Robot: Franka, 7 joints.
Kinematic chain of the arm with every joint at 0, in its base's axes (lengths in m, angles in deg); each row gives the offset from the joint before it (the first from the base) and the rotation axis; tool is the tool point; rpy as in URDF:
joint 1: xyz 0 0 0.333 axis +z
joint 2: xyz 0 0 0 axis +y
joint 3: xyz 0 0 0.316 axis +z
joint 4: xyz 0.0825 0 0 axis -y
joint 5: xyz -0.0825 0 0.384 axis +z
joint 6: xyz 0 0 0 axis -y
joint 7: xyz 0.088 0 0 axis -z
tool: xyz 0 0 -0.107 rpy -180 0 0
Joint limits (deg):
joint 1: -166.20..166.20
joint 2: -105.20..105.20
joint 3: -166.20..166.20
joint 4: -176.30..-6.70
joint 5: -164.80..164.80
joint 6: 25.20..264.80
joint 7: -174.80..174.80
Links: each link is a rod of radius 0.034 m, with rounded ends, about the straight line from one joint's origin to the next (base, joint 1, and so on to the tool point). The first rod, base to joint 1, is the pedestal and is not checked.
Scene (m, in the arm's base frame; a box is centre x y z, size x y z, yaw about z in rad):
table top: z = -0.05
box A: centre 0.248 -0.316 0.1 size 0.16 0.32 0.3 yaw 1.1
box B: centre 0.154 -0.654 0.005 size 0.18 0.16 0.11 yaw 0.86
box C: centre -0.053 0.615 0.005 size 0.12 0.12 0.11 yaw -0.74
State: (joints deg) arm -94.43 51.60 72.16 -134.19 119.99 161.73 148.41
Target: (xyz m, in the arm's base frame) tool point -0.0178 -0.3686 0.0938
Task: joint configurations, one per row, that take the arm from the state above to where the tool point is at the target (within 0.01 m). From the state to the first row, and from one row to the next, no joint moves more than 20 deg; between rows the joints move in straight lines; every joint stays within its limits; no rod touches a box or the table.
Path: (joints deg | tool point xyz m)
1: -84.39 34.55 73.09 -134.05 112.79 170.62 138.71 | 0.4583 -0.1252 0.2232
2: -74.34 17.50 74.02 -133.91 105.59 179.51 129.01 | 0.4761 -0.0822 0.2859
3: -64.30 0.45 74.94 -133.77 98.40 188.40 119.31 | 0.4844 -0.0126 0.3660
4: -54.25 -16.60 75.87 -133.64 91.20 197.29 109.62 | 0.4653 0.0865 0.4520
5: -44.21 -33.65 76.80 -133.50 84.00 206.18 99.92 | 0.4023 0.2049 0.5280
6: -53.17 -22.44 62.33 -128.31 95.05 202.92 116.24 | 0.4555 0.0044 0.5464
7: -62.12 -11.23 47.86 -123.12 106.09 199.66 132.57 | 0.4339 -0.2058 0.5203
8: -71.08 -0.01 33.39 -117.94 117.13 196.41 148.89 | 0.3369 -0.3892 0.4594
9: -80.04 11.20 18.92 -112.75 128.18 193.15 165.22 | 0.1786 -0.5156 0.3775
10: -95.76 18.26 25.20 -121.99 125.03 187.51 159.61 | 0.0885 -0.5018 0.2588
11: -111.48 25.31 31.48 -131.22 121.89 181.88 154.01 | 0.0179 -0.4469 0.1617
12: -127.20 32.36 37.76 -140.46 118.74 176.25 148.41 | -0.0178 -0.3686 0.0938

